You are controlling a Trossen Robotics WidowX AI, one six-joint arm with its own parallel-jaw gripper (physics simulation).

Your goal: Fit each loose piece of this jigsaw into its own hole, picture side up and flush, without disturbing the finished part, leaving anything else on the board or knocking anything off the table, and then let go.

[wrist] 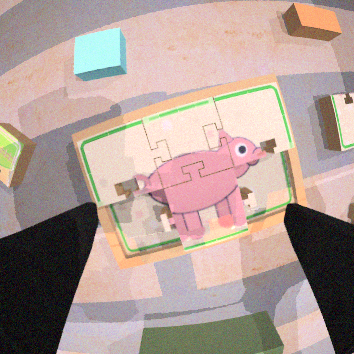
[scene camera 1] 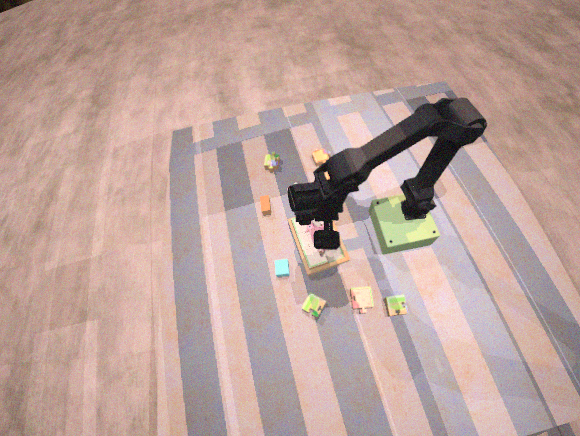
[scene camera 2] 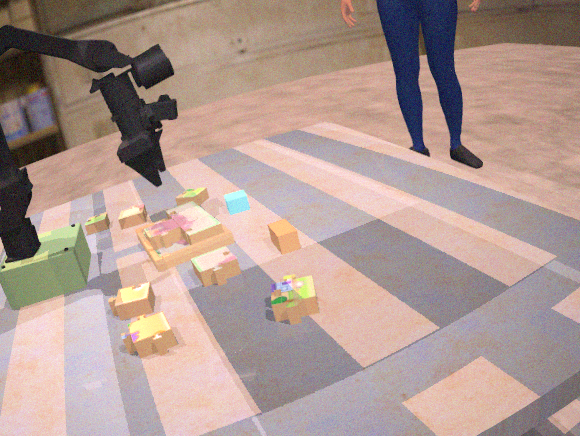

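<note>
The jigsaw board has a wooden rim. Its finished part shows a pink animal; the lower left hole and lower right hole are empty. One loose cream-and-pink piece lies picture side up beyond one end of the board. Another cream-and-pink piece lies picture side up near the opposite end; the arm mostly hides it in scene camera 1. My gripper is open and empty above the board.
Green-yellow pieces and yellow pieces lie around the board. A cyan block and an orange block lie along one side; the green base stands opposite.
</note>
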